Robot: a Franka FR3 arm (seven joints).
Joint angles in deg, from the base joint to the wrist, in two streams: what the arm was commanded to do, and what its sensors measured. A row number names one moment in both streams.
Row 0, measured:
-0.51, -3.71, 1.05, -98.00, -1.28, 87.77, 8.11
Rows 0 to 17, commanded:
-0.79, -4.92, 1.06, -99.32, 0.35, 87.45, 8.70
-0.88, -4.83, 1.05, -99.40, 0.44, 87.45, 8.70
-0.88, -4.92, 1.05, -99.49, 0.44, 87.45, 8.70
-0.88, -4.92, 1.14, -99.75, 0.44, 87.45, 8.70
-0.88, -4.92, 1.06, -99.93, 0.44, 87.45, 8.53
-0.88, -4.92, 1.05, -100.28, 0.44, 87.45, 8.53
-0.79, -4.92, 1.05, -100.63, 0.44, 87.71, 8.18
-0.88, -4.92, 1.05, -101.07, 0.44, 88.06, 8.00
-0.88, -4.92, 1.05, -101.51, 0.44, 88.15, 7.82
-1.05, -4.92, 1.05, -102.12, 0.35, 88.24, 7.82
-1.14, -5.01, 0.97, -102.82, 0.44, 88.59, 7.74
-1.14, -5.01, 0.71, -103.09, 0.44, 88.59, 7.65
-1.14, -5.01, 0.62, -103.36, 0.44, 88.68, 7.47
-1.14, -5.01, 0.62, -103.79, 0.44, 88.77, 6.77
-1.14, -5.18, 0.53, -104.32, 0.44, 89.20, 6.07
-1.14, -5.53, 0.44, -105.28, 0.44, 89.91, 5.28
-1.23, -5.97, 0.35, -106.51, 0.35, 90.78, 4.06
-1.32, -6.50, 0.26, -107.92, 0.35, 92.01, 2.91
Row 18, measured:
-0.60, -3.77, 0.41, -102.77, -0.72, 88.33, 6.43
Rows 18 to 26, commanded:
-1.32, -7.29, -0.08, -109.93, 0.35, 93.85, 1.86
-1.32, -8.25, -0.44, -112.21, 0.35, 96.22, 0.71
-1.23, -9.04, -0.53, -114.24, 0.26, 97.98, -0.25
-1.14, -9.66, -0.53, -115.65, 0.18, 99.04, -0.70
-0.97, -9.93, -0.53, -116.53, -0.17, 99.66, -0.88
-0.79, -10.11, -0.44, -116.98, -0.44, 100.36, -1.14
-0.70, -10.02, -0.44, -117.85, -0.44, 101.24, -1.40
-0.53, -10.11, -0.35, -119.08, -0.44, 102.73, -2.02
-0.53, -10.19, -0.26, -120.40, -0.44, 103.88, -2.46
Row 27, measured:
-0.59, -7.62, -0.57, -114.82, -0.73, 99.42, -0.48
